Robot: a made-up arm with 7 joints. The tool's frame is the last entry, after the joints.
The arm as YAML. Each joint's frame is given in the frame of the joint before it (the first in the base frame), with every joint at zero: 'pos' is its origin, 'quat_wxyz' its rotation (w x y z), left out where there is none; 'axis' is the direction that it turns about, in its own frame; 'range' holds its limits. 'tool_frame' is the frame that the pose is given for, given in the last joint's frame.
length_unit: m
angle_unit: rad
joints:
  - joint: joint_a
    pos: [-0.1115, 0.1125, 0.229]
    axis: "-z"
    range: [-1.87, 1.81]
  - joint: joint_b
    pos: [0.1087, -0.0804, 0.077]
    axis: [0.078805, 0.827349, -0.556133]
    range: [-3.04, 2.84]
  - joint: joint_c
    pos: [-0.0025, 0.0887, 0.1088]
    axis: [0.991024, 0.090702, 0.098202]
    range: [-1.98, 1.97]
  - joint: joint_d
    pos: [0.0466, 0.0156, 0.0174]
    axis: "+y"
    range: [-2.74, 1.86]
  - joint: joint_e
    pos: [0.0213, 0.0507, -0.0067]
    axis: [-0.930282, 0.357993, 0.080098]
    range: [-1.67, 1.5]
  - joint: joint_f
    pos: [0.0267, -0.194, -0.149]
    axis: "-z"
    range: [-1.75, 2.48]
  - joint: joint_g
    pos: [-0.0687, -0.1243, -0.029]
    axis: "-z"
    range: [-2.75, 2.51]
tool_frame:
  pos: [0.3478, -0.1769, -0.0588]
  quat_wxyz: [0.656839, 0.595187, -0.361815, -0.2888]
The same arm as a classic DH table. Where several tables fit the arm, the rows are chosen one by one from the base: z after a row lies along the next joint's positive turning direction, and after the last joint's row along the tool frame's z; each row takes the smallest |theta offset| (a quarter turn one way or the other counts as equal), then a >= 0, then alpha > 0; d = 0 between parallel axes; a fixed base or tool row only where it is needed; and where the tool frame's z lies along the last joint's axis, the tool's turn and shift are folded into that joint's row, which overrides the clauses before.
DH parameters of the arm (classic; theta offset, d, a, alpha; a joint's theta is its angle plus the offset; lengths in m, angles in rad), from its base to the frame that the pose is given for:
base (fixed): -0.7899 0 -0.1584 3.1416
joint_a: -0.6949 -0.2593 0.1158 0.9811
joint_b: 1.3847 -0.0727 -0.139 1.4721
joint_c: 0.5991 0.0634 -0.0127 -1.48
joint_d: 0.1847 0.0703 0.0048 -1.2047
joint_e: 1.54 -0.1182 0.1715 1.651
joint_f: 0.1376 0 0.142 0
joint_g: -1.1153 0.2237 0.3443 -1.6005
tool (fixed): 0.132 -0.1837 0 0
Joint limits (rad, base to tool): -1.87..1.81 -3.04..2.84 -1.98..1.97 -2.74..1.86 -1.67..1.5 -1.75..2.48 -2.75..2.51

